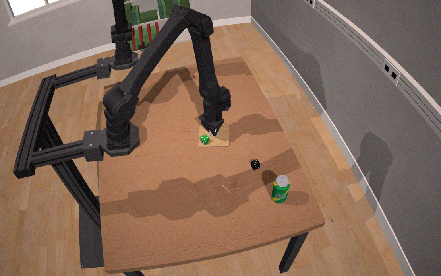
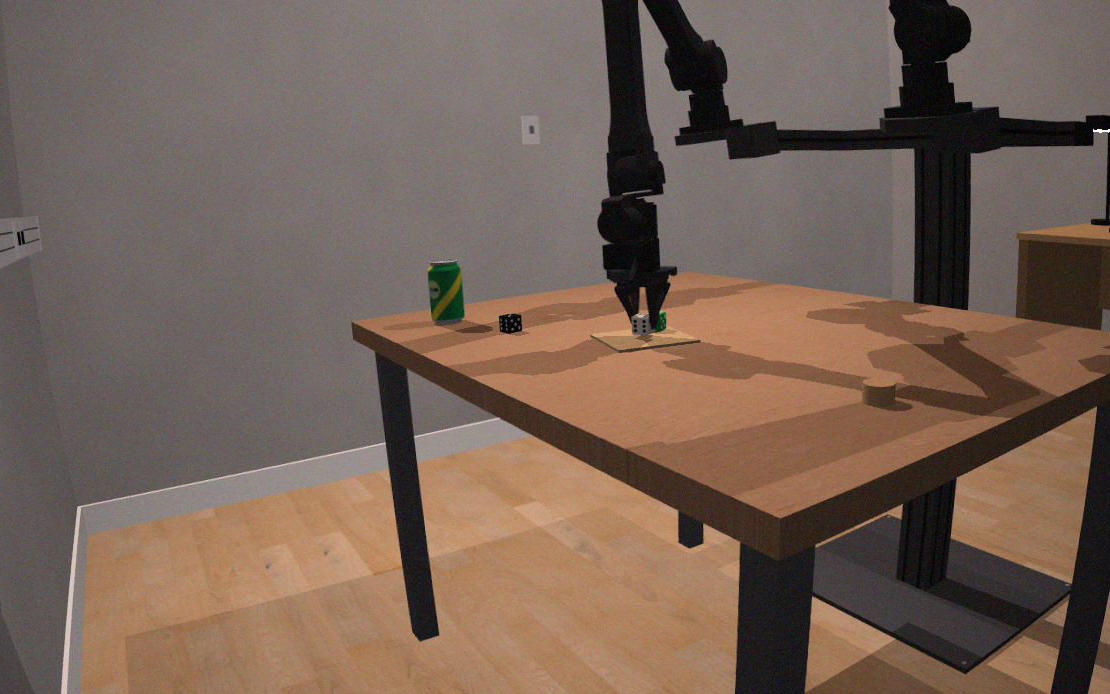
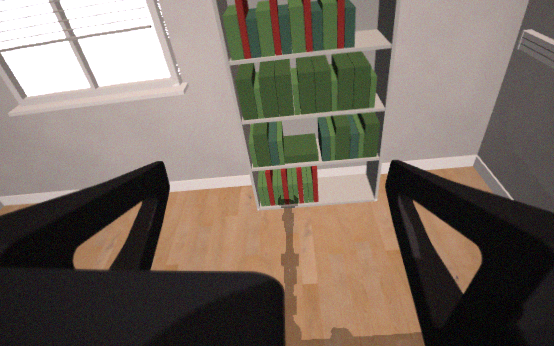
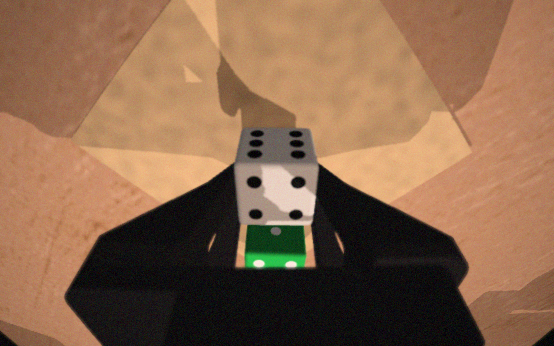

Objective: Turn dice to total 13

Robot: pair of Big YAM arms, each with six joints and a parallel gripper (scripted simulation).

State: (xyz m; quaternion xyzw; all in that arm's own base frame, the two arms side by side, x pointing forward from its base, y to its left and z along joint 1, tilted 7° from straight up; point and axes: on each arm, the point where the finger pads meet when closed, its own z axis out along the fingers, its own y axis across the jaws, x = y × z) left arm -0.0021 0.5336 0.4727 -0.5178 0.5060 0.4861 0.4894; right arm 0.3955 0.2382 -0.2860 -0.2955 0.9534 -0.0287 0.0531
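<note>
The mat lies 2 cm below my right hand and 1 cm ahead of it. Also, from my right hand: green die (4 cm behind, 3 cm to the right, 1 cm below); small wooden cylinder (49 cm to the left, 1 cm below, 1 cm ahead).
</note>
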